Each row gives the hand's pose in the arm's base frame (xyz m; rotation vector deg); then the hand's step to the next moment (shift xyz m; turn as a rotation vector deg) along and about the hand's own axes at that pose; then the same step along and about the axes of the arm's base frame.
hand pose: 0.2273 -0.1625 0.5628 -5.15 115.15 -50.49
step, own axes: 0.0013 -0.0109 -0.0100 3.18 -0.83 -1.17
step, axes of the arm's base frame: -0.0113 -0.0031 0.0091 -2.97 -1.20 -1.38
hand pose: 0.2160 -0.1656 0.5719 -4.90 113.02 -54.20
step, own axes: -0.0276 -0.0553 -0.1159 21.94 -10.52 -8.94
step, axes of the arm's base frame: -0.0886 0.0400 0.0883 -22.59 -11.12 -6.17
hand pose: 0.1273 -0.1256 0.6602 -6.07 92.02 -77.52
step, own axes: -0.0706 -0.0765 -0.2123 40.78 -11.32 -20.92
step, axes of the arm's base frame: -0.1526 0.1628 0.0782 -40.94 -14.61 -18.42
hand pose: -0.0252 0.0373 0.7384 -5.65 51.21 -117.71
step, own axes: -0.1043 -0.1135 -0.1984 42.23 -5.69 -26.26
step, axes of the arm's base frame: -0.0884 0.2298 -0.0498 -39.98 -14.75 -26.26
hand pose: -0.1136 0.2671 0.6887 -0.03 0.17 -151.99
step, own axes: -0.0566 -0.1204 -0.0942 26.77 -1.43 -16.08
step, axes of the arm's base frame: -0.0067 0.1331 -0.0939 -24.32 -11.28 -16.08
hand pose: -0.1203 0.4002 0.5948 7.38 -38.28 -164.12
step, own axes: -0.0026 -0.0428 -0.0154 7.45 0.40 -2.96
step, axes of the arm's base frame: -0.0028 0.0315 -0.0328 -6.83 -3.19 -2.76
